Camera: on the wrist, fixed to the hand. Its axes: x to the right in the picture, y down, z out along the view.
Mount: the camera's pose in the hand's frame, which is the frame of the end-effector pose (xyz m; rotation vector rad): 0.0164 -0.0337 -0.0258 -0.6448 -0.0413 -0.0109
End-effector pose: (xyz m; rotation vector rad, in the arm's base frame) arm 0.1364 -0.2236 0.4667 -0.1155 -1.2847 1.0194
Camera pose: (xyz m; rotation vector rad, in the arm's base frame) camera 0.1755 -0.2205 0.4898 -0.5799 -1.6114 0.5674
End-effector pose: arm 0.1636 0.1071 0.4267 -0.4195 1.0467 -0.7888
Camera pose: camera 0.1325 0.0739 0.4269 -0.9843 1.2501 -0.4320
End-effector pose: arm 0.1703 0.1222 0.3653 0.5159 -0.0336 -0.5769
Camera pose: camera 0.1713 0.1012 0.3249 -0.1227 0.1140 -0.5724
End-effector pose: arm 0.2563 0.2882 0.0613 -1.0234 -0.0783 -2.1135
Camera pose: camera 0.2111 0.2924 0.0639 -1.4280 0.6146 -2.1713
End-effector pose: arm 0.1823 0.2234 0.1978 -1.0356 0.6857 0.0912
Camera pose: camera 0.1957 0.1807 0.2059 -1.6489 0.6243 0.3392
